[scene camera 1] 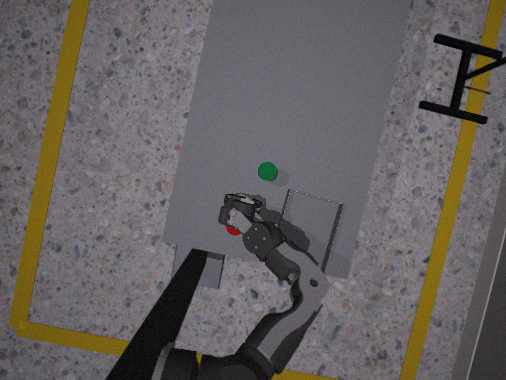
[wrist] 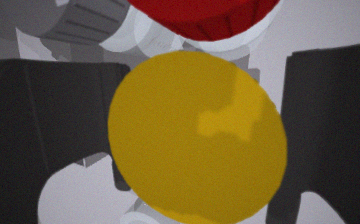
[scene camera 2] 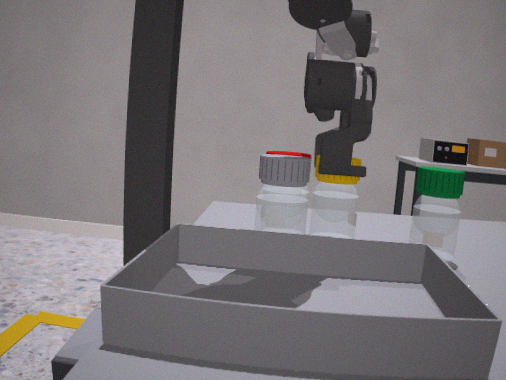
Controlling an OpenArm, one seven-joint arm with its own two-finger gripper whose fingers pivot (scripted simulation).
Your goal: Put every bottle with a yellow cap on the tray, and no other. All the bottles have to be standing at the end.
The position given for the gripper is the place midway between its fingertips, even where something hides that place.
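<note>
You'd see the gripper [scene camera 2: 338,172] here, along with a tray [scene camera 2: 295,271] and a dark post [scene camera 2: 154,63]. There's a grey-capped bottle [scene camera 2: 281,206] as well, and a green-capped bottle [scene camera 2: 436,214]. The wrist view gives you the gripper too [wrist: 196,132].
</note>
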